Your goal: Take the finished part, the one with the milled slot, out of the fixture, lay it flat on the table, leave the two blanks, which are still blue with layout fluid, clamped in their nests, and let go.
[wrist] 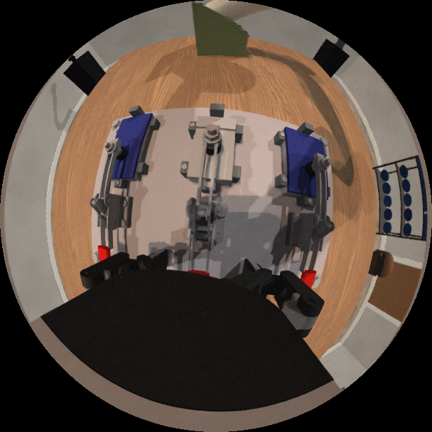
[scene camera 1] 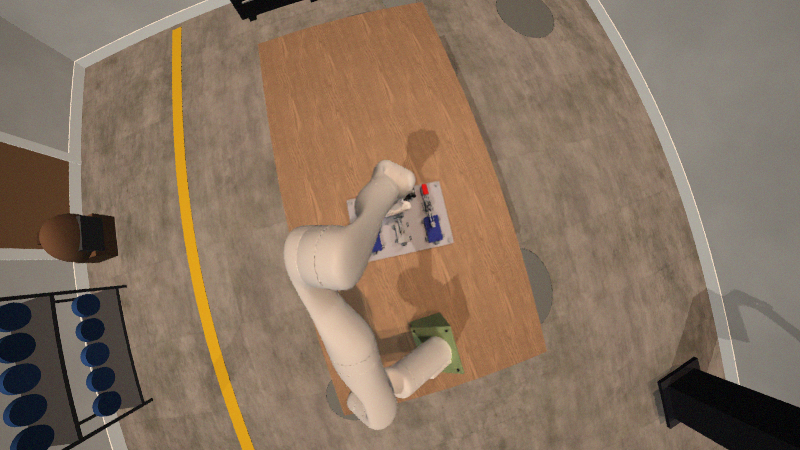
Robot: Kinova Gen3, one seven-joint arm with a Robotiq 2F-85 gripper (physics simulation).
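Seen in the pictures: arm's base, origin of its link: (scene camera 1: 439,349).
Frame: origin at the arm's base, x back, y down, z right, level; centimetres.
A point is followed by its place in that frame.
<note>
The finished part (scene camera 1: 401,230) {x -39.6, y 6.6, z 1.7 cm} (wrist: 227,165), a pale plate, lies in the middle nest of the grey fixture plate (scene camera 1: 441,201) {x -45.2, y 12.6, z 19.2 cm} (wrist: 162,200). A clamp arm (wrist: 212,175) reaches over it with its black-tipped spindle at the part; whether the tip presses cannot be told. One blue blank (scene camera 1: 432,228) {x -37.0, y 11.0, z 12.4 cm} (wrist: 134,145) sits under its clamp at the left in the wrist view; the other (scene camera 1: 377,244) {x -38.1, y 10.5, z -7.6 cm} (wrist: 301,150) sits under its clamp at the right. My gripper (wrist: 204,263) is open and empty, with its fingers either side of the middle clamp's red handle (wrist: 198,273), mostly hidden by the gripper body.
The outer clamps have red handles, one (scene camera 1: 424,189) {x -50.7, y 9.0, z 14.2 cm} (wrist: 104,253) beside my left finger and one (wrist: 308,278) near my right finger in the wrist view. Metal stops surround each nest. The green arm base (scene camera 1: 455,352) {x 1.0, y -4.2, z 4.2 cm} (wrist: 220,37) stands on the wooden table (scene camera 1: 358,100) {x -96.3, y 14.1, z 3.2 cm} (wrist: 125,80) beyond the fixture.
</note>
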